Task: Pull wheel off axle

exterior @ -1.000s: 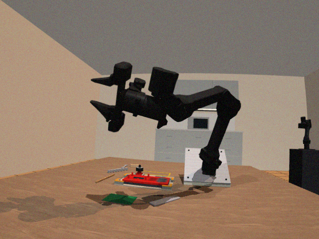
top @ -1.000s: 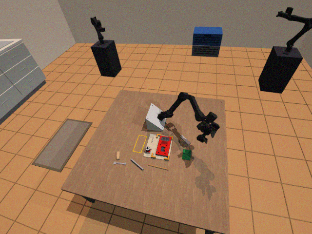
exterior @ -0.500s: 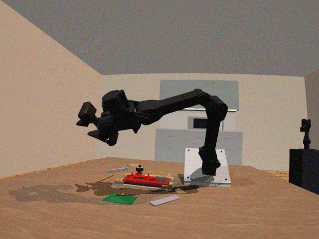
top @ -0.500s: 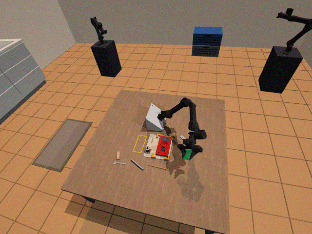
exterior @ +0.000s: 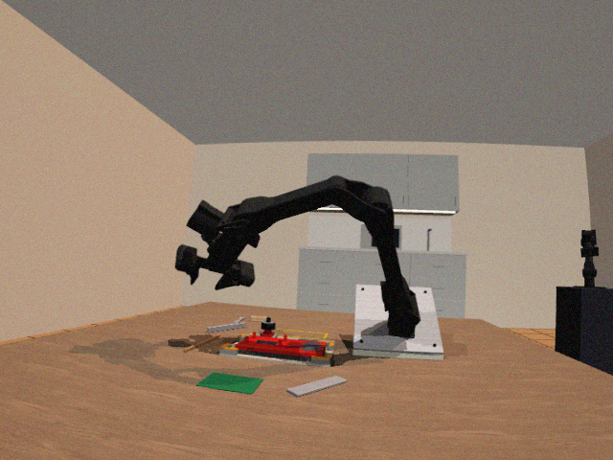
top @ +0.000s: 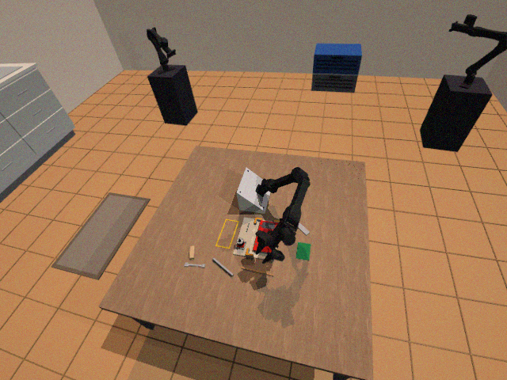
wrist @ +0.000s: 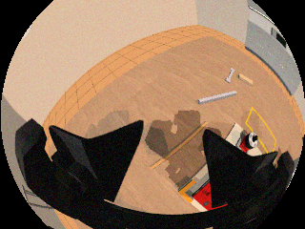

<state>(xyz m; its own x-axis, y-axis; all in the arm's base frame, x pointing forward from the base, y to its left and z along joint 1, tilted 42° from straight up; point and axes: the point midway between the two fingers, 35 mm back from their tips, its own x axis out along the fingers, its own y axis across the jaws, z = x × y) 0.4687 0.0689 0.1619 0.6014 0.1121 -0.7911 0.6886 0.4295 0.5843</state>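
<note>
Now: the black wheel 12 cm behind my gripper tip, 15 cm to the right of it and 11 cm below it. The rest, counted from my gripper tip: wooden block: 40 cm to the right, 14 cm below; then green pad: 18 cm behind, 19 cm to the left, 15 cm below; then thin wooden stick: 2 cm to the right, 15 cm below.
</note>
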